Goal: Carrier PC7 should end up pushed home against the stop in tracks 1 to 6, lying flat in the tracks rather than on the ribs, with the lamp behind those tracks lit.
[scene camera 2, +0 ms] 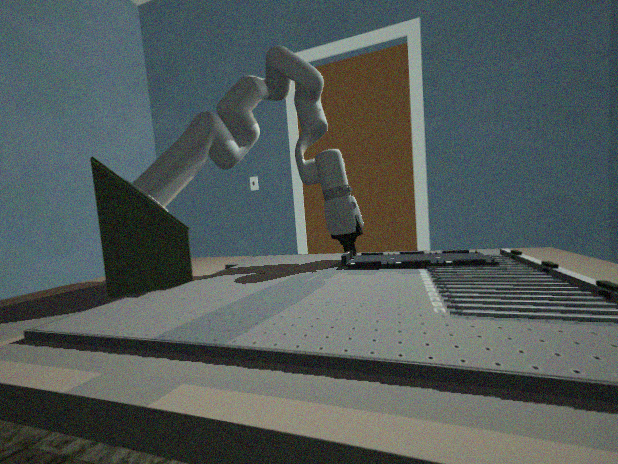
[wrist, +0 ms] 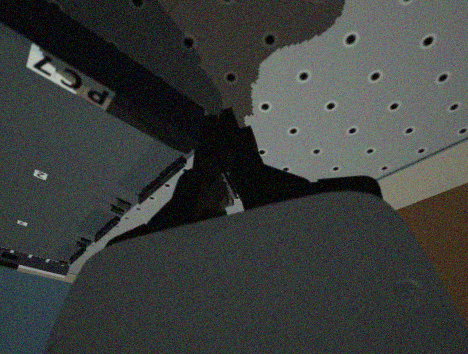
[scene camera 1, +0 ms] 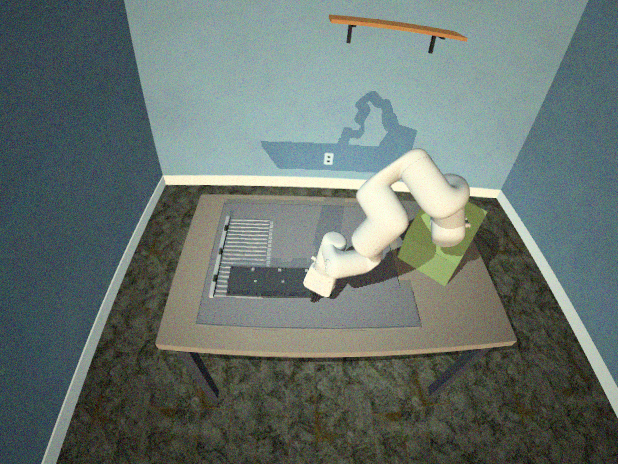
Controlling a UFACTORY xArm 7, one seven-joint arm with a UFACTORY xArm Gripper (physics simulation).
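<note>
Carrier PC7 is a long dark slab with a white PC7 label at its near end in the wrist view. Its far end lies over the front tracks of the ribbed bed. In scene camera 1 a short stretch of ribs shows between that end and the stop rail. The carrier looks level; whether it is down in the tracks is unclear. No lit lamp is visible behind the tracks. My gripper is shut and empty, low at the carrier's near end.
The perforated grey board lies on the table under the carrier. Small black blocks sit along the stop rail. The green arm mount stands at the right in scene camera 1.
</note>
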